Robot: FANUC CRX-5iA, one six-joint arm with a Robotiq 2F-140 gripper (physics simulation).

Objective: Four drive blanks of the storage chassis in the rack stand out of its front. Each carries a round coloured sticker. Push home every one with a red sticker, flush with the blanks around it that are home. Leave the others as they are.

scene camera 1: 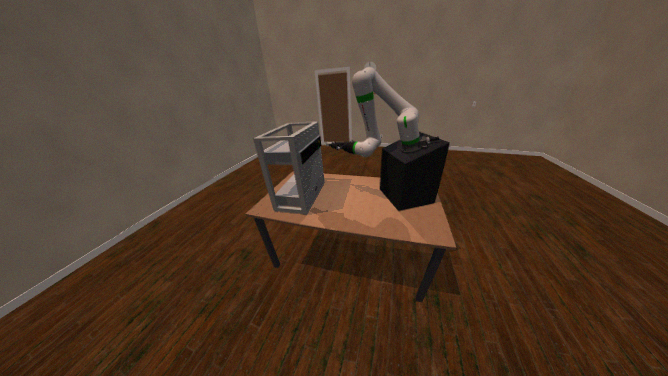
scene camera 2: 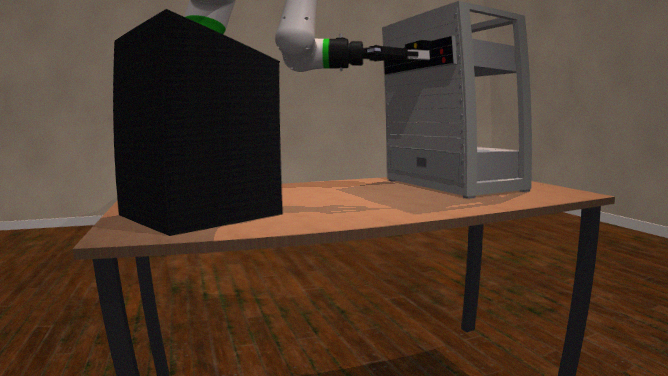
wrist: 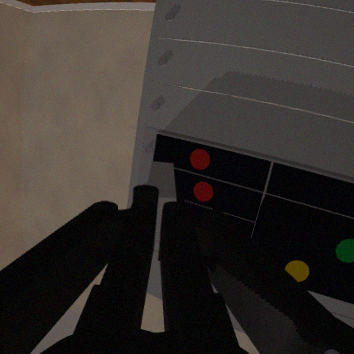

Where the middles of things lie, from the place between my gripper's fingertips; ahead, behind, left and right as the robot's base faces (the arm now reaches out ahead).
Right now my hand is 180 mm short of the grey rack [scene camera 2: 439, 160], 200 mm to the right of it and 130 mm above it.
